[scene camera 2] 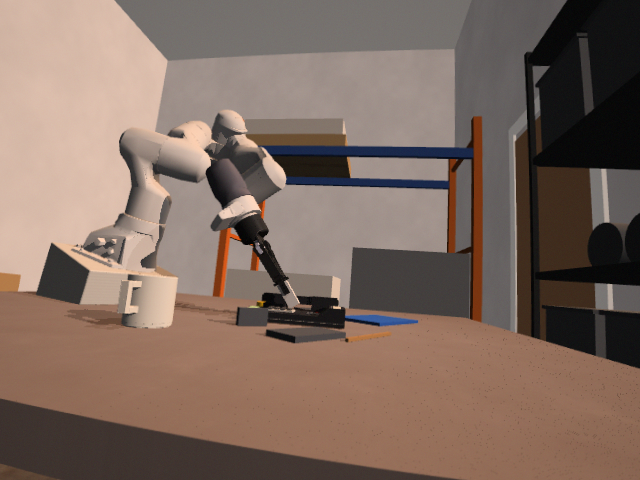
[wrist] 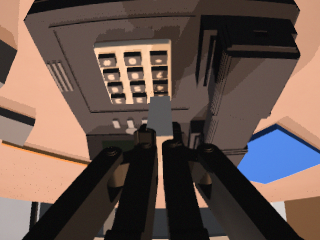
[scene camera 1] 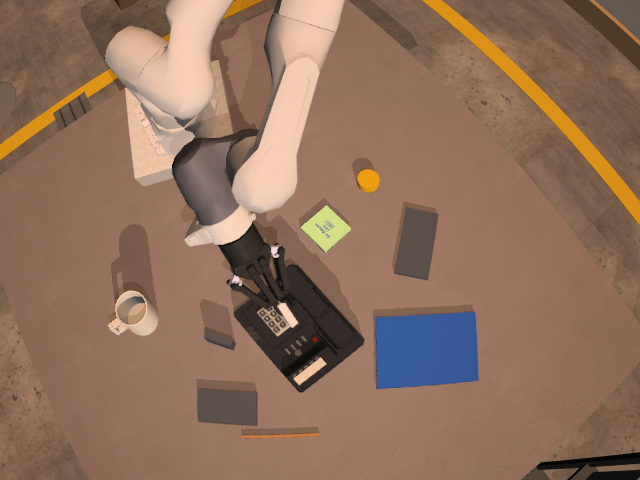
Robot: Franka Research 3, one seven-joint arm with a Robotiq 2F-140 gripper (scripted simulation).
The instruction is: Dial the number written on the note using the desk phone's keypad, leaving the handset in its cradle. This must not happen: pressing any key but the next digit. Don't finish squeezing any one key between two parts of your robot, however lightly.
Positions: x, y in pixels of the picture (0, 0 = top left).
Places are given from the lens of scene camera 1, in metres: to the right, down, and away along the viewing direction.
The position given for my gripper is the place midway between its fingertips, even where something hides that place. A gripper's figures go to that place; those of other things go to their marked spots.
my gripper [scene camera 1: 291, 322]: -0.06, 0.17, 1.15
blue mat [scene camera 1: 421, 350]: 0.21, 0.23, 1.14
cream mug [scene camera 1: 130, 307]: -0.42, 0.15, 1.19
